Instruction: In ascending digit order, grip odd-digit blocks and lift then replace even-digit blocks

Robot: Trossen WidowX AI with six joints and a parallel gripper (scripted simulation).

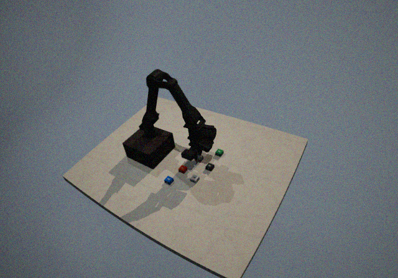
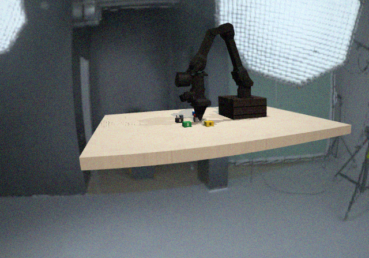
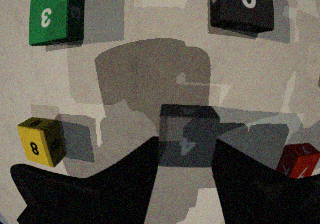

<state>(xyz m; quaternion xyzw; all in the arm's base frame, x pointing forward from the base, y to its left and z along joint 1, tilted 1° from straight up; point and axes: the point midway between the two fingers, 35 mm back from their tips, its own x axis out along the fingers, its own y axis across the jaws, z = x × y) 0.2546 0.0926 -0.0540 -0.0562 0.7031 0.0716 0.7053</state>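
Now: gripper tip 110 mm to the left of the red block. Round my gripper tip: white block (90 mm ahead, 120 mm to the right); blue block (10 mm behind, 200 mm to the right); grey block (10 mm ahead).
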